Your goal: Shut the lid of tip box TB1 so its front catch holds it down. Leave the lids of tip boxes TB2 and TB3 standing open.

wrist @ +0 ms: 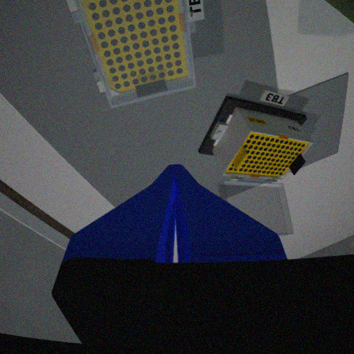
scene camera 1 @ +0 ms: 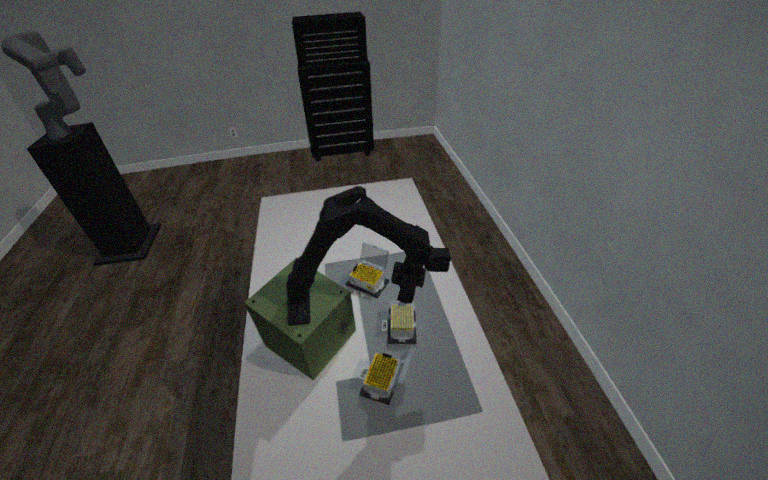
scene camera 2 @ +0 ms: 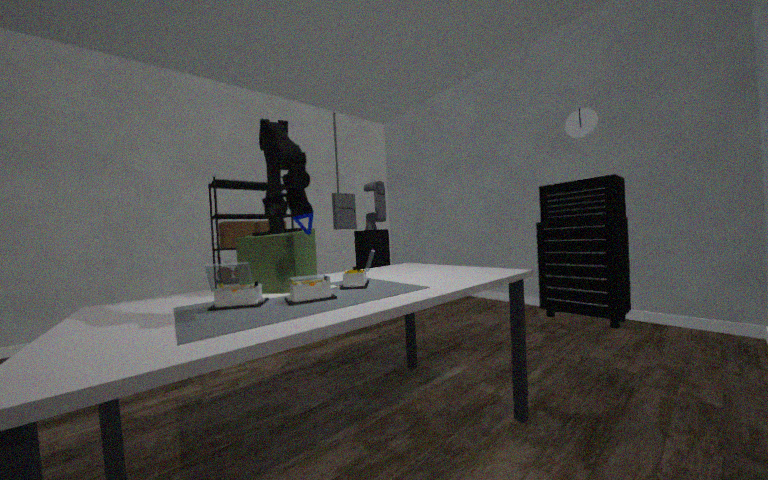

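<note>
Tip box TB1 is the middle box, with its clear lid down over the yellow rack. I cannot tell whether its front catch holds the lid. Tip box TB2 is at the near end of the mat in scene camera 1, with its clear lid standing open. Tip box TB3 is at the far end, with its lid standing open. My gripper is shut and empty, in the air above the boxes, apart from them.
The boxes stand on a grey mat on the white table. The arm is mounted on a green block beside the mat. A black drawer cabinet stands on the floor beyond the table.
</note>
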